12 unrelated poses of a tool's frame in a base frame.
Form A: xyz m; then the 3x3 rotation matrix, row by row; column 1 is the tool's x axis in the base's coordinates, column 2 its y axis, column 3 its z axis. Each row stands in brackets.
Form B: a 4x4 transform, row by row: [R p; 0 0 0 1], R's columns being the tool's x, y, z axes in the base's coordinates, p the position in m. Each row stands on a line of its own. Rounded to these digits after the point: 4 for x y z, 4 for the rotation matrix.
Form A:
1: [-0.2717, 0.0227, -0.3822], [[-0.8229, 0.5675, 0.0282], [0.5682, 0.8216, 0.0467], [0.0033, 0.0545, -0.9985]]
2: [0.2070, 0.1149, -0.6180], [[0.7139, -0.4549, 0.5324], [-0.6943, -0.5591, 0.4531], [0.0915, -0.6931, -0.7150]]
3: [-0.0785, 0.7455, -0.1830], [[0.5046, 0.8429, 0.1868], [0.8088, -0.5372, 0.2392], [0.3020, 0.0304, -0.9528]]
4: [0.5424, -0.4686, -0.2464], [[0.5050, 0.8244, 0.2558], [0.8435, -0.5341, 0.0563], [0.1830, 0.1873, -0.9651]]
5: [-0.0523, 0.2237, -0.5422], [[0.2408, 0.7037, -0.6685], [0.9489, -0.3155, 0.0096], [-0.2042, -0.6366, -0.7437]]
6: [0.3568, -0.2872, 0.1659], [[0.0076, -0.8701, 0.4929], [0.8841, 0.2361, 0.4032], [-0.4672, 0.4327, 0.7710]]
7: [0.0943, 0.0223, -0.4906], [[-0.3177, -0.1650, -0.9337], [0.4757, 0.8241, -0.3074], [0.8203, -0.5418, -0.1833]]
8: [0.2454, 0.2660, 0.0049], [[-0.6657, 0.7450, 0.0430], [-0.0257, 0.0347, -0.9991], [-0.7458, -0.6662, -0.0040]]
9: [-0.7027, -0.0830, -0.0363], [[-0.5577, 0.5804, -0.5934], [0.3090, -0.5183, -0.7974], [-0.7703, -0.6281, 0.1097]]
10: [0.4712, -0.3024, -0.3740], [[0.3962, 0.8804, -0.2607], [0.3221, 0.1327, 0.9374], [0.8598, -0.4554, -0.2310]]
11: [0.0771, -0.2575, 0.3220], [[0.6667, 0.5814, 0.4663], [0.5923, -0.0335, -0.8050], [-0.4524, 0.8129, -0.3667]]
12: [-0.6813, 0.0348, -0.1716], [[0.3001, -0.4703, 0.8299], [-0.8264, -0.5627, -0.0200], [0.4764, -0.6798, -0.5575]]
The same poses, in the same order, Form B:
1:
-0.8229, 0.5675, 0.0282, -0.2717
0.5682, 0.8216, 0.0467, 0.0227
0.0033, 0.0545, -0.9985, -0.3822
0, 0, 0, 1

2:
0.7139, -0.4549, 0.5324, 0.2070
-0.6943, -0.5591, 0.4531, 0.1149
0.0915, -0.6931, -0.7150, -0.6180
0, 0, 0, 1

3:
0.5046, 0.8429, 0.1868, -0.0785
0.8088, -0.5372, 0.2392, 0.7455
0.3020, 0.0304, -0.9528, -0.1830
0, 0, 0, 1

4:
0.5050, 0.8244, 0.2558, 0.5424
0.8435, -0.5341, 0.0563, -0.4686
0.1830, 0.1873, -0.9651, -0.2464
0, 0, 0, 1

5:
0.2408, 0.7037, -0.6685, -0.0523
0.9489, -0.3155, 0.0096, 0.2237
-0.2042, -0.6366, -0.7437, -0.5422
0, 0, 0, 1

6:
0.0076, -0.8701, 0.4929, 0.3568
0.8841, 0.2361, 0.4032, -0.2872
-0.4672, 0.4327, 0.7710, 0.1659
0, 0, 0, 1

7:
-0.3177, -0.1650, -0.9337, 0.0943
0.4757, 0.8241, -0.3074, 0.0223
0.8203, -0.5418, -0.1833, -0.4906
0, 0, 0, 1

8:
-0.6657, 0.7450, 0.0430, 0.2454
-0.0257, 0.0347, -0.9991, 0.2660
-0.7458, -0.6662, -0.0040, 0.0049
0, 0, 0, 1

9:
-0.5577, 0.5804, -0.5934, -0.7027
0.3090, -0.5183, -0.7974, -0.0830
-0.7703, -0.6281, 0.1097, -0.0363
0, 0, 0, 1

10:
0.3962, 0.8804, -0.2607, 0.4712
0.3221, 0.1327, 0.9374, -0.3024
0.8598, -0.4554, -0.2310, -0.3740
0, 0, 0, 1

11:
0.6667, 0.5814, 0.4663, 0.0771
0.5923, -0.0335, -0.8050, -0.2575
-0.4524, 0.8129, -0.3667, 0.3220
0, 0, 0, 1

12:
0.3001, -0.4703, 0.8299, -0.6813
-0.8264, -0.5627, -0.0200, 0.0348
0.4764, -0.6798, -0.5575, -0.1716
0, 0, 0, 1

